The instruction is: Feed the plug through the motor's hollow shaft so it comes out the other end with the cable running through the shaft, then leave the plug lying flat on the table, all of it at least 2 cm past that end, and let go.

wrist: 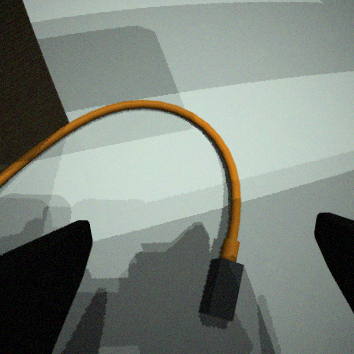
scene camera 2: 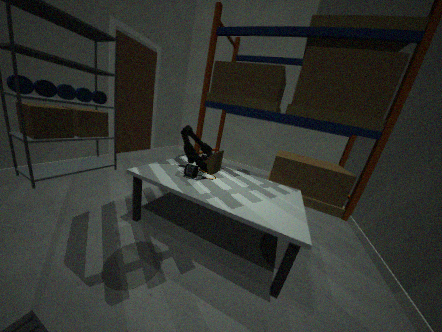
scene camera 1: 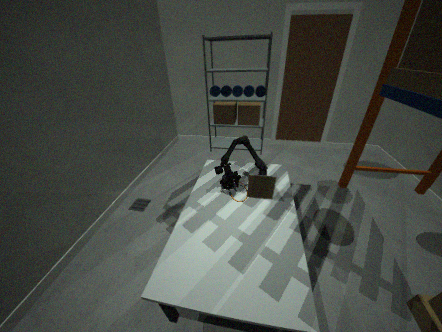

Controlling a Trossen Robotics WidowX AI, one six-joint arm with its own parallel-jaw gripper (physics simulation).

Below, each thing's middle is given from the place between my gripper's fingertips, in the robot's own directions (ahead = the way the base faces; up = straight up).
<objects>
My hand is 30 mm short of the dark plug (wrist: 219, 297) and 50 mm above it.
</objects>
